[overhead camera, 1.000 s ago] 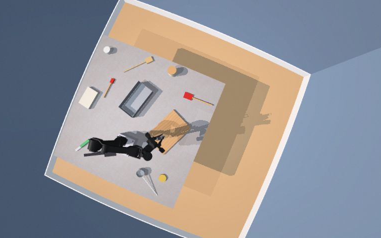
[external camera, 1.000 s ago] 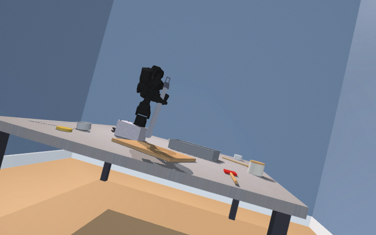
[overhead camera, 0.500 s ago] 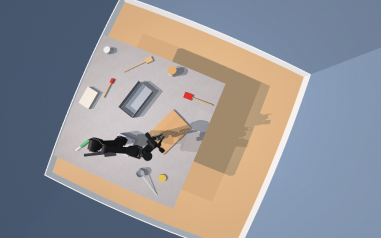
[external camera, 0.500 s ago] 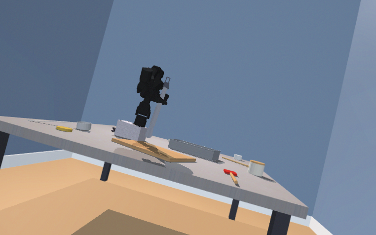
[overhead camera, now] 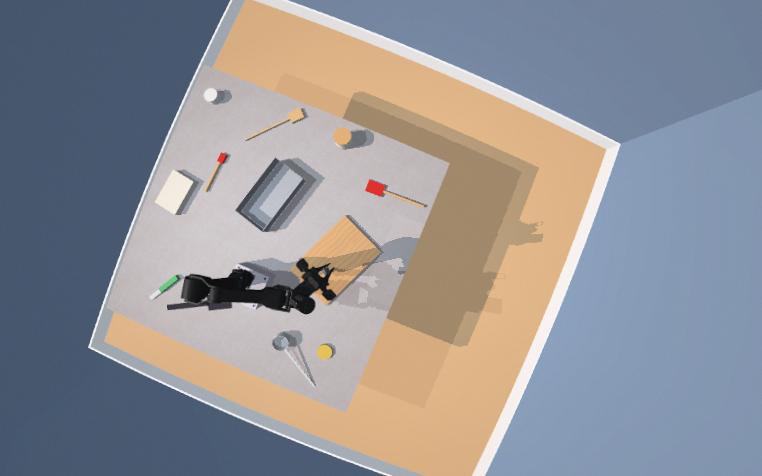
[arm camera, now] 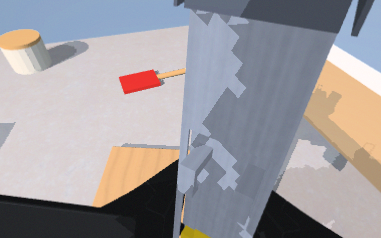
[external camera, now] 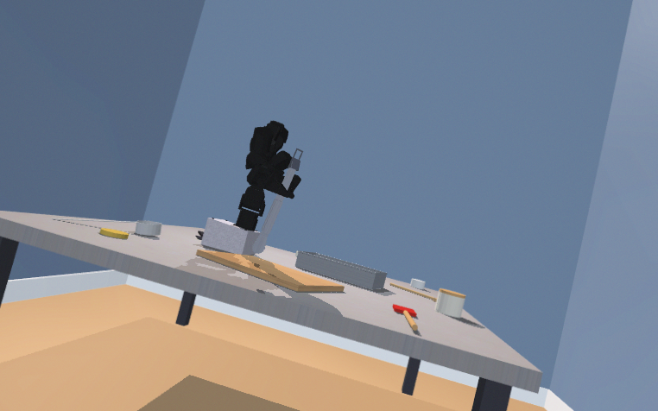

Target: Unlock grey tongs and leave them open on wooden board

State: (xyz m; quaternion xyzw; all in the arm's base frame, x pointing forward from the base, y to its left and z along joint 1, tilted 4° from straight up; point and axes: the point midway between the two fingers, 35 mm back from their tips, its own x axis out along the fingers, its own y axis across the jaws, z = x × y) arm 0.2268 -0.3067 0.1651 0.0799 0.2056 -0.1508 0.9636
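My gripper tip is now 10 mm past the wooden board, 20 mm to the right of it and 220 mm above it. Round my gripper tip: roasting tin (100 mm ahead, 420 mm to the left, 190 mm below); yellow lock piece (30 mm behind, 10 mm to the left, 10 mm above); red-headed spatula (390 mm ahead, 40 mm to the right, 220 mm below).
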